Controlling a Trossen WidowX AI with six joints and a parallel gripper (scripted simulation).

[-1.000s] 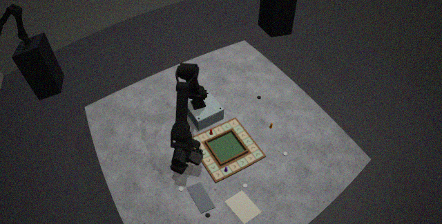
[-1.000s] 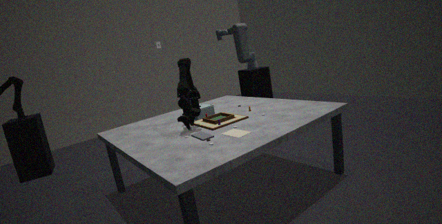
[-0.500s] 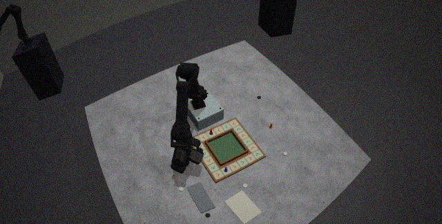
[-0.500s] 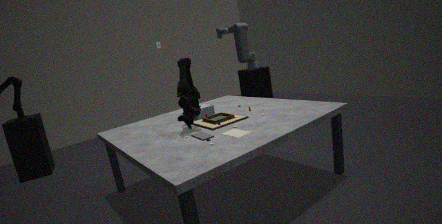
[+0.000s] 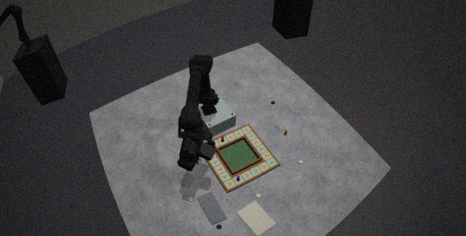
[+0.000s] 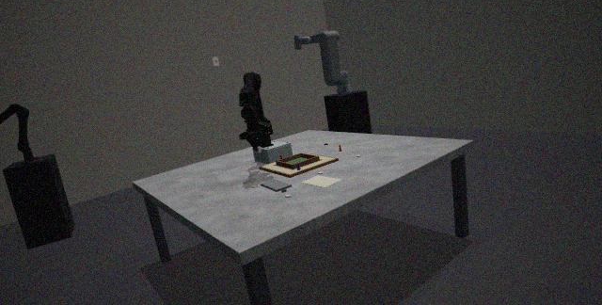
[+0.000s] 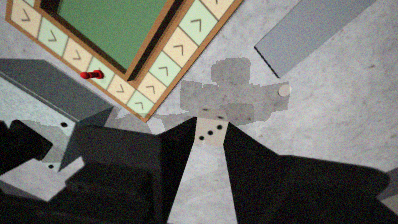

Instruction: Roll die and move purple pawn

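Right now the purple pawn is 150 mm to the left of my gripper tip, 100 mm below it and 90 mm ahead of it. The rest, counted from my gripper tip: white die (right at my gripper tip); red pawn (160 mm to the left, 140 mm behind, 100 mm below); grey card (180 mm ahead, 120 mm below, 10 mm to the right).
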